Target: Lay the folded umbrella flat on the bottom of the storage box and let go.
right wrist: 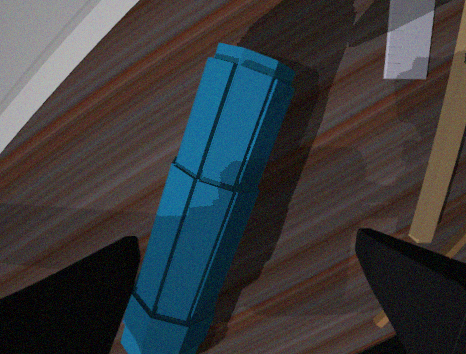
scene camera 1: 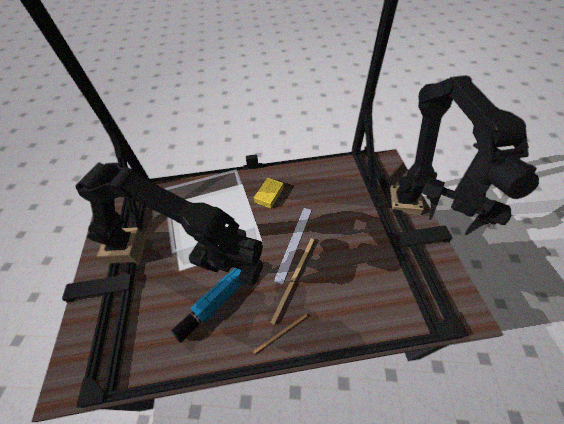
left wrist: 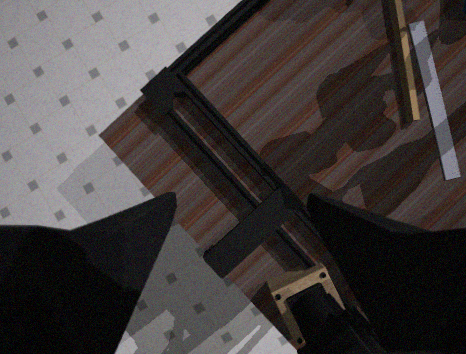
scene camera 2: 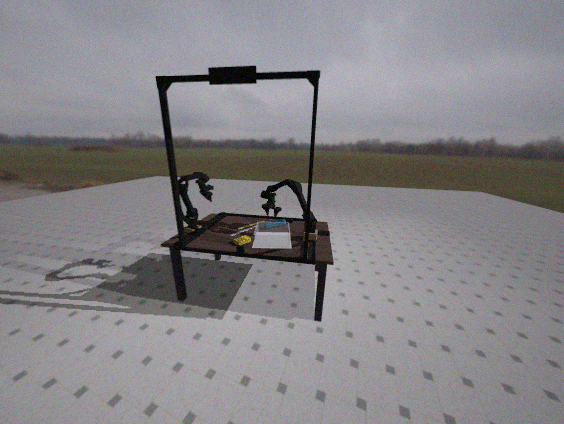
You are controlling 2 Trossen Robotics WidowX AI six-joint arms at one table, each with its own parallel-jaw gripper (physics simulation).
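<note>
The folded umbrella, blue with a black handle (scene camera 1: 216,296) (scene camera 2: 275,224) (right wrist: 215,190), lies on the table beside the storage box. The white, shallow storage box (scene camera 1: 227,199) (scene camera 2: 272,240) (right wrist: 60,67) stands at the back left in scene camera 1, partly hidden by the right arm. My right gripper (scene camera 1: 231,265) (scene camera 2: 271,215) (right wrist: 248,244) is open and empty above the umbrella's end away from the handle; in the right wrist view the umbrella runs up from near the left fingertip. My left gripper (scene camera 1: 450,225) (scene camera 2: 211,194) (left wrist: 242,199) is open and empty, raised beyond the table's right edge in scene camera 1.
A yellow block (scene camera 1: 269,192) (scene camera 2: 242,240) lies beside the box. A pale flat strip (scene camera 1: 293,245) (left wrist: 435,100) (right wrist: 409,40) and a wooden stick (scene camera 1: 294,280) (left wrist: 410,70) (right wrist: 442,140) lie mid-table. A thinner stick (scene camera 1: 281,334) lies near the front. Black frame rails border the table.
</note>
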